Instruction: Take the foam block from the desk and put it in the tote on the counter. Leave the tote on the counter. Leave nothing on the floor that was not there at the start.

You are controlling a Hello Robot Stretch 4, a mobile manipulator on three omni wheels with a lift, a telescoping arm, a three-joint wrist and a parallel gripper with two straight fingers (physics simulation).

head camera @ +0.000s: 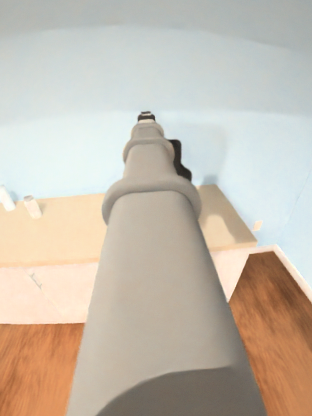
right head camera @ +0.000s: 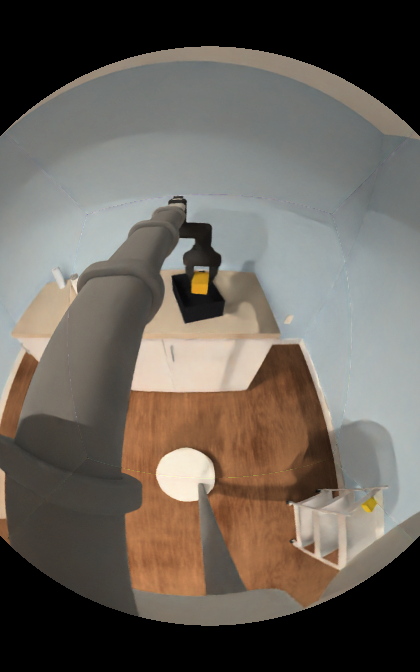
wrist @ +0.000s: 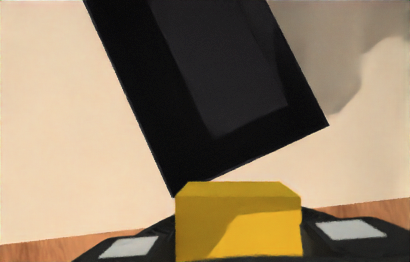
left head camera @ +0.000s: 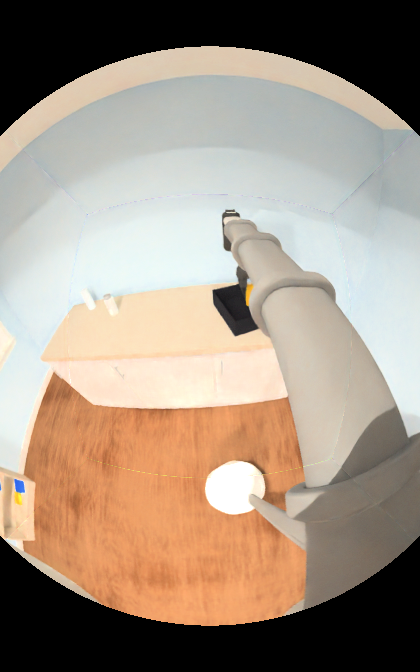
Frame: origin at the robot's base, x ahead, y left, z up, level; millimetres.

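Seen in the pictures: gripper, fingertip midpoint: (wrist: 234, 224).
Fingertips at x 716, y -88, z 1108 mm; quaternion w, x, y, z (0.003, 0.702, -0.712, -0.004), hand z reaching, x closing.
Pixels of each thing's top centre, then the offset from my fingertips to it. "pt": a spot on its surface instead. Level surfaces: height alone.
- yellow foam block at a spot on its surface: (wrist: 239, 225) pt dz +45, dx +15, dy -3 mm
- black open tote at its top centre: (wrist: 194, 48) dz -125, dx +169, dy +22 mm
- tan counter at its surface level: dz -225 mm
The yellow foam block (left head camera: 249, 295) (right head camera: 200, 283) (wrist: 239, 225) is between the fingers of my gripper (right head camera: 201, 280) (wrist: 234, 224), which is shut on it. The black open tote (left head camera: 243, 327) (right head camera: 204, 313) (wrist: 137, 90) stands on the tan counter (head camera: 60, 232) (left head camera: 150, 327) (right head camera: 247, 310) (wrist: 50, 125). The block is held above the counter. In the right head view it overlaps the tote's opening; in the wrist view it covers the tip of the tote's nearest corner. The arm hides part of the tote in the left head view and all of it in the head camera view.
Two white cylinders (head camera: 32, 207) (left head camera: 111, 304) stand at the counter's left back. A white round disc (left head camera: 232, 487) (right head camera: 182, 472) is low in front. A white cart (right head camera: 342, 545) with a yellow item is at the lower right; a wooden unit (left head camera: 29, 515) is at the left.
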